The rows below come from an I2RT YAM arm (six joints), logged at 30 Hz.
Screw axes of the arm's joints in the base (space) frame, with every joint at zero. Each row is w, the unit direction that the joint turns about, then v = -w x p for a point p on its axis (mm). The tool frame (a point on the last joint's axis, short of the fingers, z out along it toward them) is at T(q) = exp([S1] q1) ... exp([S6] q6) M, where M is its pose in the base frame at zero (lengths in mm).
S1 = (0, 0, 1, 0, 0, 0)
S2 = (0, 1, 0, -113.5, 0, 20)
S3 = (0, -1, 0, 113.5, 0, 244)
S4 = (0, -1, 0, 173.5, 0, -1)
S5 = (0, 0, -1, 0, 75, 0)
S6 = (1, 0, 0, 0, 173.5, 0)
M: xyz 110.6 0 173.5 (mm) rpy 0 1.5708 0 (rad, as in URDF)
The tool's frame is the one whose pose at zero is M.
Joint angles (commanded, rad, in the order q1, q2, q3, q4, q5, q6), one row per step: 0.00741, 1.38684, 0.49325, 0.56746, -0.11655, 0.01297; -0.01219, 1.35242, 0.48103, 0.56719, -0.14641, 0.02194; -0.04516, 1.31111, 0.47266, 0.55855, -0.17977, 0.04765; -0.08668, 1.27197, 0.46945, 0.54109, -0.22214, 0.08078; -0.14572, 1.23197, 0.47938, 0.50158, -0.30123, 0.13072; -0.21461, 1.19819, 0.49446, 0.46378, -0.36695, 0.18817
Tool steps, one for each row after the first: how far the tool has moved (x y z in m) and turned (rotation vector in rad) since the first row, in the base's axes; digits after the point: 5 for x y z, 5 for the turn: -0.00486, -0.00429, 0.00499, 0.01766, -0.02079, 0.00603; -0.01011, -0.01181, 0.01179, 0.05082, -0.04205, -0.00245; -0.01514, -0.02094, 0.01854, 0.09237, -0.05687, -0.01233; -0.02003, -0.03301, 0.02732, 0.15909, -0.06147, -0.00874; -0.02497, -0.04773, 0.03644, 0.22742, -0.06728, -0.02879
